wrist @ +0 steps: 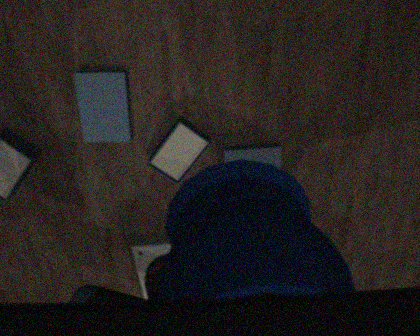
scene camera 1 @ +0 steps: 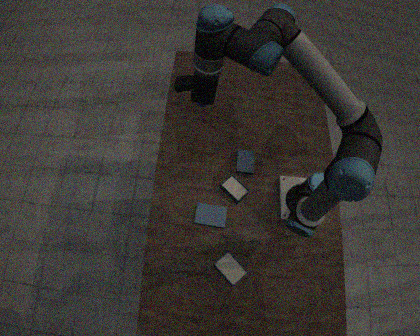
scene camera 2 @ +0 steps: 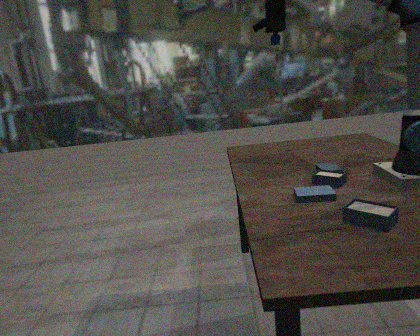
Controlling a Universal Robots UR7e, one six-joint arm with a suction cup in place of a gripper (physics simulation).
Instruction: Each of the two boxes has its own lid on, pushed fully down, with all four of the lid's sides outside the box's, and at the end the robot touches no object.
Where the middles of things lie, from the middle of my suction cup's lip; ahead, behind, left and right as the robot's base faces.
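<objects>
Counting from my suction cup, I find the larger blue-grey lid (wrist: 103,97) 550 mm below, 90 mm behind and 190 mm to the left. The smaller box (wrist: 183,146) is 540 mm below my suction cup, 50 mm to the left of it and 180 mm behind it. Then there is the smaller blue-grey lid (wrist: 266,153), which is far below my suction cup, a fair way to the right of it and a fair way behind it. The larger box (scene camera 2: 373,215) is far below my suction cup, a fair way behind it and far to the left of it. Going by their middles, of the things named here the larger box is the farthest from my suction cup.
</objects>
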